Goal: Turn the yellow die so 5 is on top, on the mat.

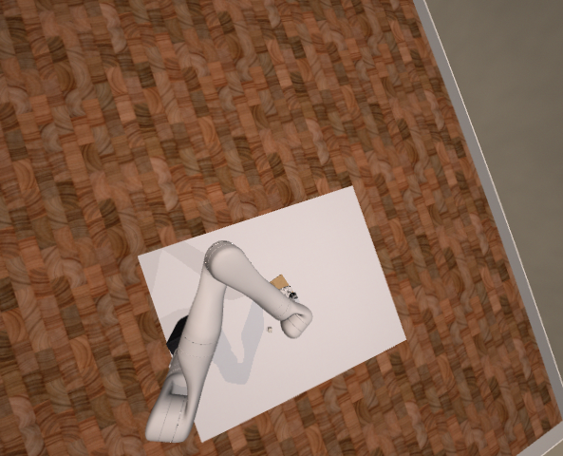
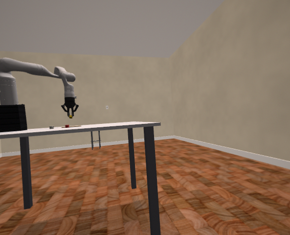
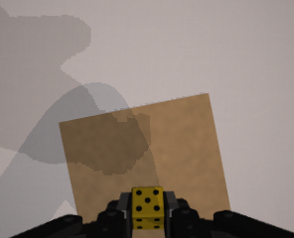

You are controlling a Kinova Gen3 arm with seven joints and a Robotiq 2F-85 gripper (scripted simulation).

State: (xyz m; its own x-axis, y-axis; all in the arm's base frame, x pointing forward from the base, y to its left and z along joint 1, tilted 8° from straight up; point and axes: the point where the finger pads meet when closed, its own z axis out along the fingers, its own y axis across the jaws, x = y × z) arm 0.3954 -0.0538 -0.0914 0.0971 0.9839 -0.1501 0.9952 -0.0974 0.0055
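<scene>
My hand is 20 mm above the yellow die. The rest, counted from my hand: white die: 140 mm to the right, 120 mm behind, 90 mm below; then tan mat: 100 mm below; then red die: 140 mm to the right, 90 mm below, 20 mm behind.
</scene>
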